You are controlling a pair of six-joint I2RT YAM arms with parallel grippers.
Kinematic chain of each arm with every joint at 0, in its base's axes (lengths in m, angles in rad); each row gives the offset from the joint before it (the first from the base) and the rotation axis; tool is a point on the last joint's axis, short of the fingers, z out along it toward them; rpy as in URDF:
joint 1: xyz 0 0 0.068 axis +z
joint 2: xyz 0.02 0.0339 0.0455 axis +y
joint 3: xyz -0.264 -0.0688 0 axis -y
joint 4: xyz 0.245 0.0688 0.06 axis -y
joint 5: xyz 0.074 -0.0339 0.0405 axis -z
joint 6: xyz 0.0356 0 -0.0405 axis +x
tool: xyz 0 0 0 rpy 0 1.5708 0
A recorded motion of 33 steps. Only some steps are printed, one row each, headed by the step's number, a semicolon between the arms.
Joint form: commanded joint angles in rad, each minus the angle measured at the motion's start. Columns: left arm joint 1, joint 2, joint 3, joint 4, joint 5, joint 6; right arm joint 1, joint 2, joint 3, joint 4, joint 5, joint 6.
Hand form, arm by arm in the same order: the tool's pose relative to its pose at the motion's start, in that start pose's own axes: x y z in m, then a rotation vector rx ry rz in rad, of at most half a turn. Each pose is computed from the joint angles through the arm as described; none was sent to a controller.
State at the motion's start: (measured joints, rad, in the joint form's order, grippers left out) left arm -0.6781 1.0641 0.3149 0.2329 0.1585 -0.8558; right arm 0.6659 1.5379 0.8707 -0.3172 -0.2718 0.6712
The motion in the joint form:
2: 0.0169 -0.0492 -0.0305 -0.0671 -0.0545 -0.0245; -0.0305 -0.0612 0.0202 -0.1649 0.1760 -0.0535
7: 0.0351 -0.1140 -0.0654 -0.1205 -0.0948 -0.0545; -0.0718 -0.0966 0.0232 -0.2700 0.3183 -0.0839
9: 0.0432 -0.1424 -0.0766 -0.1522 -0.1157 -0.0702; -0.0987 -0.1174 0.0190 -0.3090 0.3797 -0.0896
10: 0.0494 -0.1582 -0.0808 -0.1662 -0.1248 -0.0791; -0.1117 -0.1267 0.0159 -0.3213 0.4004 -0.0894
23: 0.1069 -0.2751 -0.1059 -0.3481 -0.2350 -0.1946; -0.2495 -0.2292 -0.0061 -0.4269 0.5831 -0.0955
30: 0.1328 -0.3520 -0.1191 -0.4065 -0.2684 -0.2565; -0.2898 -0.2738 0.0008 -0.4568 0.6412 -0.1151
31: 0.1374 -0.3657 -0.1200 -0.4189 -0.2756 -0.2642; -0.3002 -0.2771 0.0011 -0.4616 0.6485 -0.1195
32: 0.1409 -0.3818 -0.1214 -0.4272 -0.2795 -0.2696; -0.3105 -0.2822 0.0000 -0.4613 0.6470 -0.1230
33: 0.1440 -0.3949 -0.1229 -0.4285 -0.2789 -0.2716; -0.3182 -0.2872 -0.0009 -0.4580 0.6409 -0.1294
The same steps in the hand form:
2: 0.0046 0.0116 -0.0072 -0.0803 -0.0224 -0.0394; -0.0009 -0.0111 -0.0222 0.1998 -0.0533 -0.0123
7: 0.0090 0.0216 -0.0159 -0.1328 -0.0522 -0.0807; -0.0018 -0.0260 -0.0374 0.3692 -0.0921 -0.0033
9: 0.0106 0.0256 -0.0196 -0.1609 -0.0658 -0.1016; -0.0023 -0.0344 -0.0456 0.4422 -0.1151 0.0133
10: 0.0106 0.0272 -0.0217 -0.1713 -0.0763 -0.1136; -0.0026 -0.0381 -0.0490 0.4673 -0.1254 0.0241
23: 0.0144 0.0457 -0.0387 -0.3317 -0.1608 -0.2609; -0.0039 -0.0706 -0.0874 0.6866 -0.2340 0.1302
30: 0.0149 0.0503 -0.0478 -0.3539 -0.2196 -0.3328; -0.0049 -0.0759 -0.1042 0.7452 -0.2832 0.1434
31: 0.0149 0.0509 -0.0495 -0.3591 -0.2303 -0.3422; -0.0051 -0.0779 -0.1062 0.7568 -0.2860 0.1483
32: 0.0147 0.0510 -0.0512 -0.3572 -0.2407 -0.3487; -0.0054 -0.0796 -0.1082 0.7579 -0.2903 0.1544
33: 0.0143 0.0507 -0.0525 -0.3496 -0.2488 -0.3517; -0.0058 -0.0805 -0.1097 0.7530 -0.2937 0.1556

